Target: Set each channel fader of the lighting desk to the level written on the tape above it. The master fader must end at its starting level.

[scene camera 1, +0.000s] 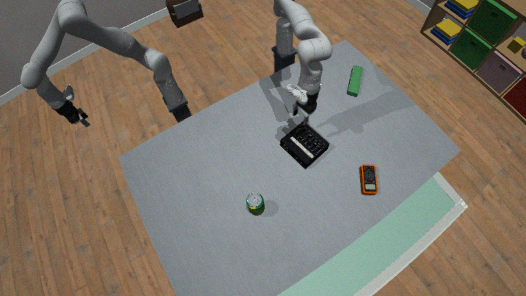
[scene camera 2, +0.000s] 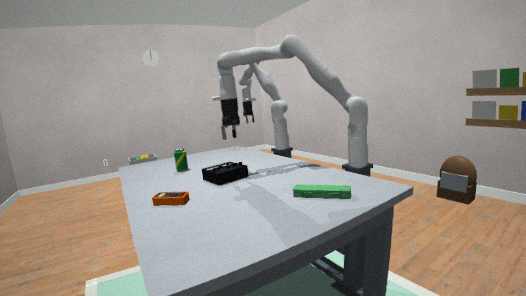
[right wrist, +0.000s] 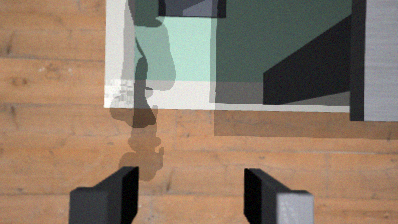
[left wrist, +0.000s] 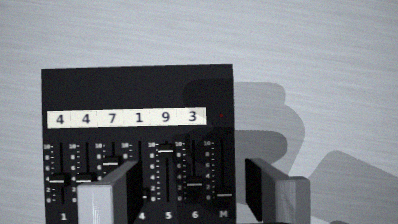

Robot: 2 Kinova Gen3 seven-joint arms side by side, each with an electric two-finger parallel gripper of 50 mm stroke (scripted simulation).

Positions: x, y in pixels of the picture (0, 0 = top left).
Scene:
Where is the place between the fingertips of my right gripper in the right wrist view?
191, 190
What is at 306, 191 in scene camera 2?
A green block.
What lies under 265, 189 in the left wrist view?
My left gripper.

